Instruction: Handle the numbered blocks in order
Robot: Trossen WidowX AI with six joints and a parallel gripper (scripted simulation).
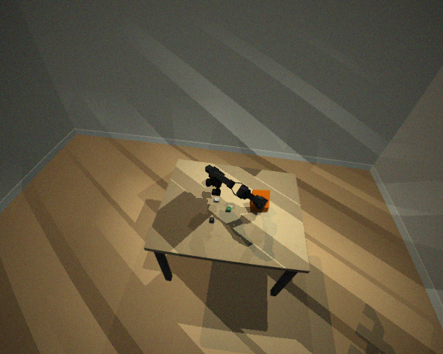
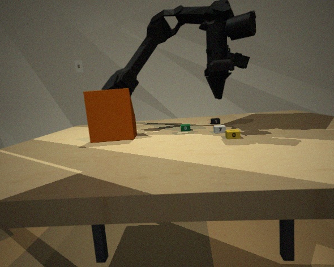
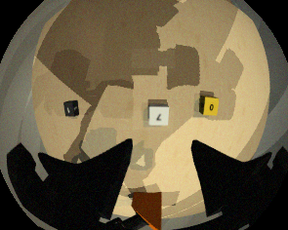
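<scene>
The green block marked 8 lies 11 cm behind my gripper tip, 9 cm below it and 7 cm to the left of it. The rest, counted from my gripper tip: yellow block marked 0: 9 cm to the right, 9 cm below, 3 cm ahead; then black block marked 1: 19 cm to the left, 9 cm below; then white block marked 7: 9 cm below.
</scene>
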